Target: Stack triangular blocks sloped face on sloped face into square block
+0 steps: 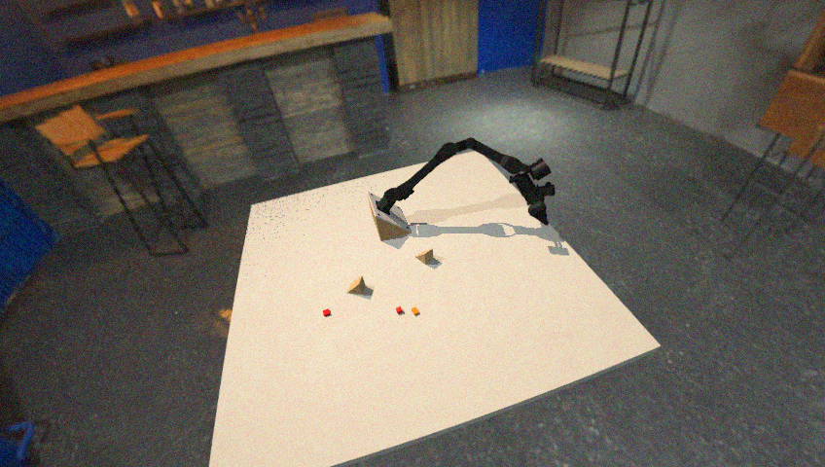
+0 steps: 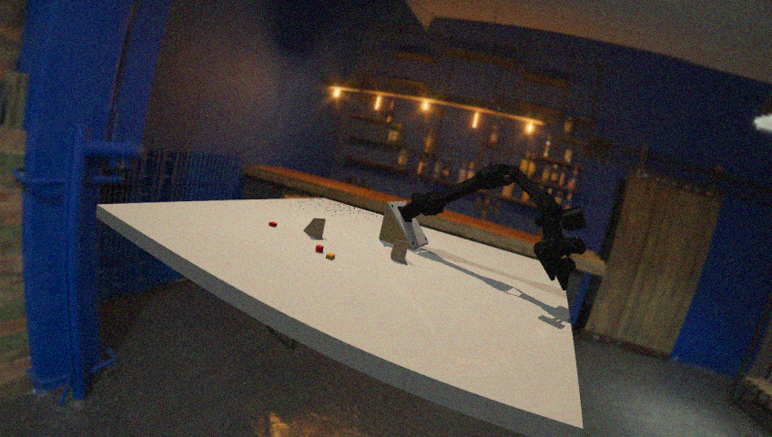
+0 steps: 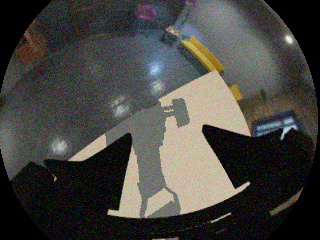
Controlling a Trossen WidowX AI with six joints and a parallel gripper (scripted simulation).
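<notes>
Right now my gripper tip is 58 cm to the left of the orange cube, 20 cm short of it and 7 cm above it.
</notes>
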